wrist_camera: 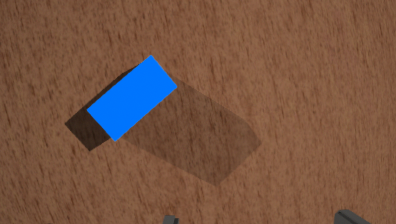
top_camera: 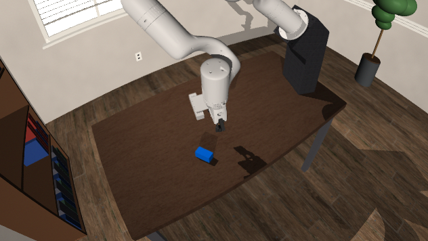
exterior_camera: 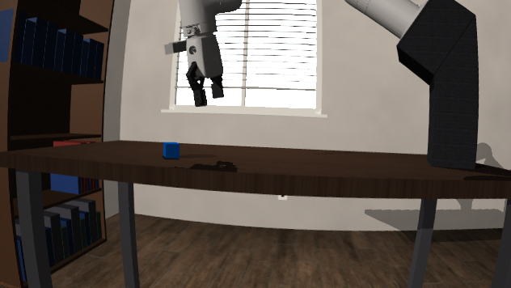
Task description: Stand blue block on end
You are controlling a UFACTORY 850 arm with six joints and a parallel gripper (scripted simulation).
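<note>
My gripper is now 13 cm above the blue block, 9 cm short of it and 2 cm to the right of it.
</note>
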